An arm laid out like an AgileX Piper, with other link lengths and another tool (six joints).
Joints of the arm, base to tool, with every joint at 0 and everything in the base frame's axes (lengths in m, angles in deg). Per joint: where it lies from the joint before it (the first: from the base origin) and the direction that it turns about. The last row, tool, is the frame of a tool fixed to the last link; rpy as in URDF.
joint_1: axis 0 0 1 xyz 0.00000 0.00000 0.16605
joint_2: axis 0 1 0 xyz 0.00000 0.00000 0.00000
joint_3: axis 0 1 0 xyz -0.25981 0.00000 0.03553
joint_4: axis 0.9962 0 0.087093 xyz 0.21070 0.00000 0.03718
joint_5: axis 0 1 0 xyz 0.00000 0.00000 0.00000
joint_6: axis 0.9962 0 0.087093 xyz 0.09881 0.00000 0.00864
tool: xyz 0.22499 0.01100 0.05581 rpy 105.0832 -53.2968 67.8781
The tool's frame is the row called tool.
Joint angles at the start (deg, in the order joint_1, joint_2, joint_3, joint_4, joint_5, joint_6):
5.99, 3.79, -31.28, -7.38, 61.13, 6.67
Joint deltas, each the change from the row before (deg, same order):
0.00, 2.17, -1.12, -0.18, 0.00, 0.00
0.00, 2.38, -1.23, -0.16, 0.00, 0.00
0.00, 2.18, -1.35, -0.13, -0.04, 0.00
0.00, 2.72, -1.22, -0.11, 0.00, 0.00
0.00, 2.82, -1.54, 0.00, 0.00, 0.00
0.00, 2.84, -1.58, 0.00, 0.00, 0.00
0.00, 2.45, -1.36, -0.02, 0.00, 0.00
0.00, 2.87, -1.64, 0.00, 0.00, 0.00
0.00, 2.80, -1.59, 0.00, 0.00, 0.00
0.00, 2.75, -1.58, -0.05, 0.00, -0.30
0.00, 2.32, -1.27, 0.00, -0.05, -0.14
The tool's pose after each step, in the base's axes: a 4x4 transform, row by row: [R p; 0 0 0 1], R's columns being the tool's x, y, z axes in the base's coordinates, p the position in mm. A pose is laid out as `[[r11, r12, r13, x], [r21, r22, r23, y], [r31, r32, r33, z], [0, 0, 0, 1]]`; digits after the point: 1 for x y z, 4 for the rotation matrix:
[[0.6494, 0.2655, 0.7126, 221.9], [0.5455, -0.8155, -0.1933, -5.7], [0.5298, 0.5143, -0.6745, 226.3], [0, 0, 0, 1]]
[[0.6605, 0.2745, 0.6989, 224.6], [0.5469, -0.8136, -0.1974, -6.1], [0.5144, 0.5126, -0.6875, 227.4], [0, 0, 0, 1]]
[[0.6679, 0.2806, 0.6893, 227.4], [0.5480, -0.8121, -0.2005, -6.4], [0.5035, 0.5117, -0.6962, 230.3], [0, 0, 0, 1]]
[[0.6812, 0.2930, 0.6709, 231.0], [0.5496, -0.8101, -0.2042, -6.6], [0.4837, 0.5078, -0.7129, 229.7], [0, 0, 0, 1]]
[[0.6918, 0.3042, 0.6549, 235.1], [0.5507, -0.8089, -0.2059, -6.1], [0.4671, 0.5031, -0.7271, 231.0], [0, 0, 0, 1]]
[[0.7018, 0.3152, 0.6388, 239.6], [0.5517, -0.8078, -0.2076, -5.7], [0.4506, 0.4981, -0.7408, 232.4], [0, 0, 0, 1]]
[[0.7103, 0.3244, 0.6247, 243.7], [0.5526, -0.8067, -0.2094, -5.3], [0.4360, 0.4940, -0.7523, 233.3], [0, 0, 0, 1]]
[[0.7194, 0.3349, 0.6085, 249.0], [0.5536, -0.8056, -0.2111, -4.8], [0.4195, 0.4887, -0.7649, 234.5], [0, 0, 0, 1]]
[[0.7280, 0.3451, 0.5923, 254.4], [0.5545, -0.8045, -0.2128, -4.2], [0.4031, 0.4834, -0.7771, 235.3], [0, 0, 0, 1]]
[[0.7344, 0.3574, 0.5770, 260.1], [0.5594, -0.8001, -0.2165, -3.6], [0.3843, 0.4818, -0.7875, 235.9], [0, 0, 0, 1]]
[[0.7400, 0.3671, 0.5635, 265.1], [0.5621, -0.7977, -0.2185, -3.0], [0.3693, 0.4784, -0.7967, 235.9], [0, 0, 0, 1]]

